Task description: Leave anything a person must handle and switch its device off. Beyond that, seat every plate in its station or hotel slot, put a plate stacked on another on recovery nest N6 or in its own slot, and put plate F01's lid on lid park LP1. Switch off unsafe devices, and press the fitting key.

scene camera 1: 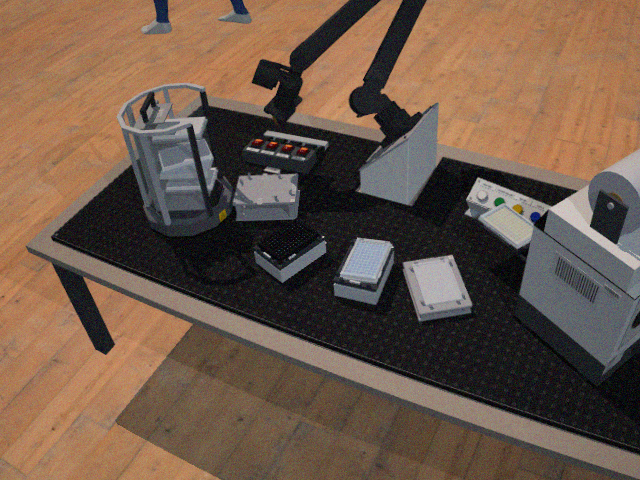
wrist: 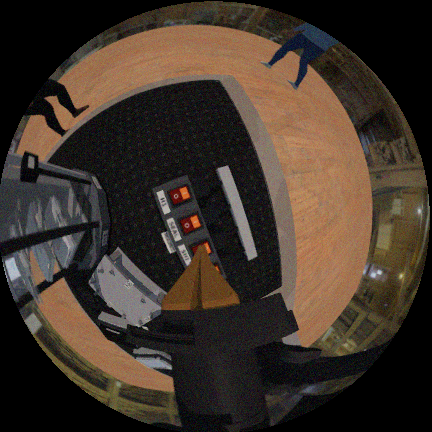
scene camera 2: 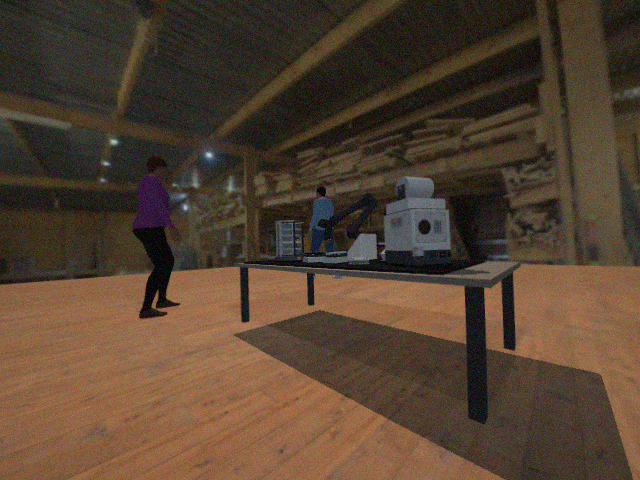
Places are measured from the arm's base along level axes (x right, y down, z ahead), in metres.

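Pixels of known places: gripper, between the fingertips: (scene camera 1: 276, 123) (wrist: 202, 247) (scene camera 2: 325, 245); arm's base, origin of its link: (scene camera 1: 403, 132) (wrist: 268, 352) (scene camera 2: 362, 241).
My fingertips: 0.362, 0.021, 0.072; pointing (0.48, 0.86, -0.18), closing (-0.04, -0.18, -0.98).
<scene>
Ahead of a thing's pixels: the offset from my fingertips to its top centre, as dx, dy, dz. "pt": to the spot under its first point.
My gripper (wrist: 202, 247) (scene camera 1: 278, 124) is shut and empty, its tips above the switch box {-0.001, +0.071, -0.028} (scene camera 1: 279, 155) (wrist: 179, 181), in the wrist view over the SH1 switch; whether they touch cannot be told. The H1 switch {+0.070, +0.071, +0.012} (wrist: 179, 195) and SEAL switch {+0.020, +0.071, +0.007} (wrist: 190, 224) show fully; the fourth is mostly hidden. The plate hotel (scene camera 1: 188, 227) (wrist: 102, 210) holds several tilted plates. A grey nest {-0.092, +0.048, +0.204} (scene camera 1: 266, 191) (wrist: 127, 290) has no plate on it. A black plate {-0.257, +0.055, +0.351} (scene camera 1: 290, 241) and a pale blue plate {-0.455, +0.046, +0.334} (scene camera 1: 366, 258) sit on stations. A yellowish plate {-0.727, -0.002, +0.138} (scene camera 1: 506, 224) lies tilted by the key panel {-0.693, +0.040, -0.014} (scene camera 1: 482, 195).
A white block with a pale top {-0.614, +0.090, +0.296} (scene camera 1: 438, 284) is at the front. A large white machine {-0.960, -0.332, +0.257} (scene camera 1: 578, 279) (scene camera 2: 417, 227) stands at the right. A pale bar {pt +0.012, +0.108, -0.088} (wrist: 237, 212) lies behind the switches. Two people (scene camera 2: 152, 206) (scene camera 2: 321, 211) stand beyond the table (scene camera 2: 361, 275).
</scene>
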